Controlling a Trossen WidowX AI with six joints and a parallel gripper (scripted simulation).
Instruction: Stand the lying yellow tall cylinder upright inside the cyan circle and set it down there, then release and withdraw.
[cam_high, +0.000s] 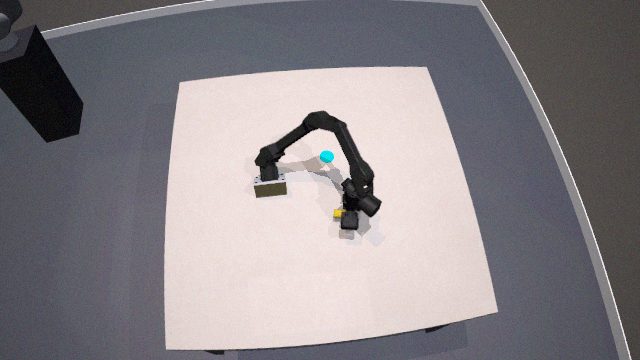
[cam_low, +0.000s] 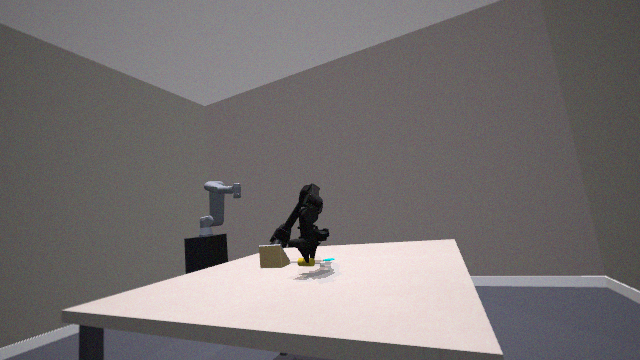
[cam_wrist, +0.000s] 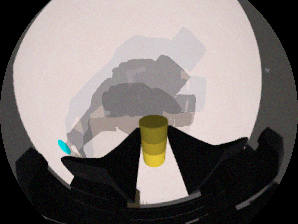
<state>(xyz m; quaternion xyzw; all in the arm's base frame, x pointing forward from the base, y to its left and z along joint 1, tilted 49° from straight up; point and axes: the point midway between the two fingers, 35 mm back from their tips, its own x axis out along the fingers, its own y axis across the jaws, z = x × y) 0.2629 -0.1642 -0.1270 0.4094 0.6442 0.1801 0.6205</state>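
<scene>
Now: gripper tip 10 mm past the cyan circle, 300 mm to the right of it and 50 mm above it. From my gripper tip the other things lie so: yellow cylinder (20 mm behind, 10 mm to the left).
</scene>
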